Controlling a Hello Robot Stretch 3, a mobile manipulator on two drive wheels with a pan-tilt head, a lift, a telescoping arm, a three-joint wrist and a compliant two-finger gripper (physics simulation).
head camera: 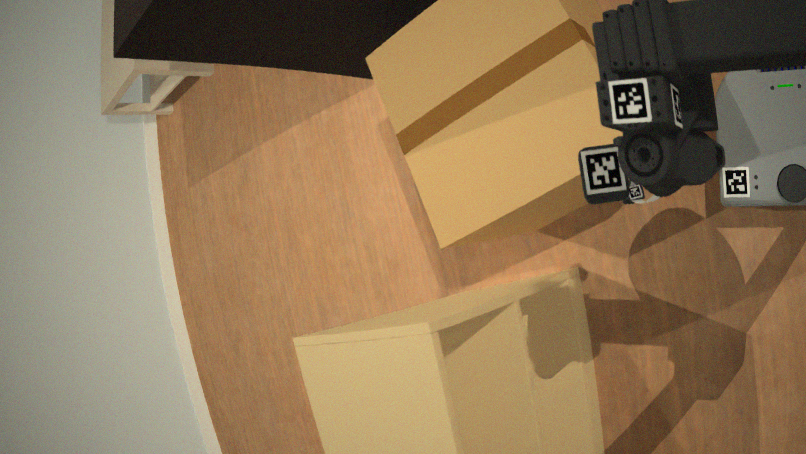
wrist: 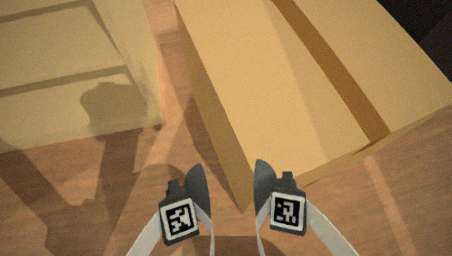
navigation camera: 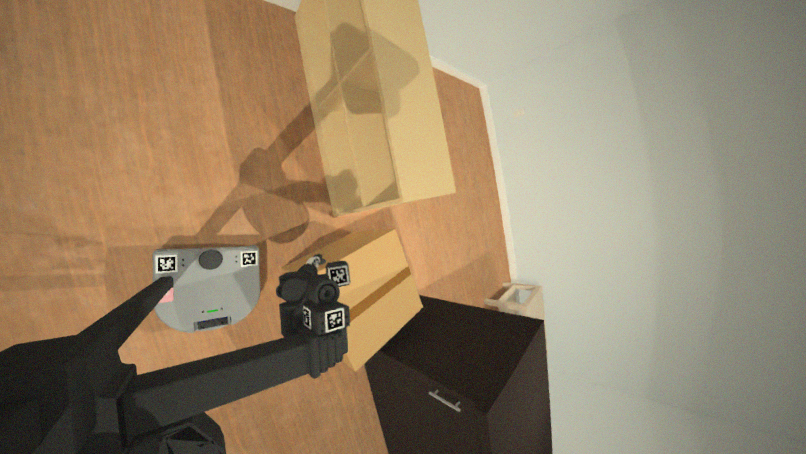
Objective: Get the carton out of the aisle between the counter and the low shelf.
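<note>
The tan carton with a brown tape strip stands askew on the floor between the dark counter and the pale low shelf. Its far corner meets the counter's edge in the picture; contact cannot be told. A narrow floor strip separates it from the shelf. My gripper is open, pointing down by the carton's near corner, which shows beyond and between the fingertips. The wrist hides part of the carton in the head view.
My base stands on the floor beside the carton's near side. A pale wooden frame piece stands behind the counter by the grey wall. Floor shows between carton and wall.
</note>
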